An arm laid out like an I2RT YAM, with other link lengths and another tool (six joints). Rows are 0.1 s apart.
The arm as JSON. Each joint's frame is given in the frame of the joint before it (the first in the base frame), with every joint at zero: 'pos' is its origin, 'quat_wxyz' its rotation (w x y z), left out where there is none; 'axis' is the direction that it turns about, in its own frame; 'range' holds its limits. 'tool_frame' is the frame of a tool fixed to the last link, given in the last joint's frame.
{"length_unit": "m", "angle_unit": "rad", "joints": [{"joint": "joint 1", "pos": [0.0, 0.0, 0.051], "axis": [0.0, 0.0, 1.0], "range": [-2.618, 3.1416]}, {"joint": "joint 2", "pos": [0.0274, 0.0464, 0.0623], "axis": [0.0, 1.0, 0.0], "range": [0.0, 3.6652]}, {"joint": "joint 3", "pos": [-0.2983, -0.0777, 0.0], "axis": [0.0, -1.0, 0.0], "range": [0.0, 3.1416]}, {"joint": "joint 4", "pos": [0.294, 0.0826, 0.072], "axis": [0.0, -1.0, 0.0], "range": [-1.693, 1.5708]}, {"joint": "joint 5", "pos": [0.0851, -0.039, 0.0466], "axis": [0.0, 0.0, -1.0], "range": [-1.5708, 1.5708]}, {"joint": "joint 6", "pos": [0.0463, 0.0, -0.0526], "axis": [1.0, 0.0, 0.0], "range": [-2.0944, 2.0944]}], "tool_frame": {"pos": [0.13, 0.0, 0.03], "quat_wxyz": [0.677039, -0.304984, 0.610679, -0.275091]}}
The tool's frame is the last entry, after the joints.
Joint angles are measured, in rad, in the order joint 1, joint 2, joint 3, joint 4, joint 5, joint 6. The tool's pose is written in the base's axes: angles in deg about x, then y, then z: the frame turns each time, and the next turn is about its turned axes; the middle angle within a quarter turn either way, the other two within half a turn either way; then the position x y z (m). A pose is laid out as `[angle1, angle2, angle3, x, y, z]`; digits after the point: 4 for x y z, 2 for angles.
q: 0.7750 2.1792 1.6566 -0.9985 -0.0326 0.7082
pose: [-171.99, 4.32, 127.40, 0.3714, 0.3617, 0.0129]
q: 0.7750 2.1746 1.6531 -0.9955 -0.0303 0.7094
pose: [-171.92, 4.58, 127.44, 0.3717, 0.3614, 0.0142]
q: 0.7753 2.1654 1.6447 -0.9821 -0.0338 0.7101
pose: [-171.20, 5.02, 127.38, 0.3722, 0.3630, 0.0164]
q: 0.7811 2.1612 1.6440 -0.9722 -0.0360 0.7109
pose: [-170.54, 5.42, 127.02, 0.3718, 0.3673, 0.0186]
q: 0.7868 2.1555 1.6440 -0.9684 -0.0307 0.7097
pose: [-170.33, 5.96, 126.55, 0.3714, 0.3698, 0.0216]
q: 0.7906 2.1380 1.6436 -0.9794 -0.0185 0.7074
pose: [-170.53, 6.65, 126.14, 0.3705, 0.3688, 0.0299]
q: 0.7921 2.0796 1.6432 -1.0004 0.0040 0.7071
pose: [-169.87, 9.02, 125.78, 0.3717, 0.3654, 0.0581]
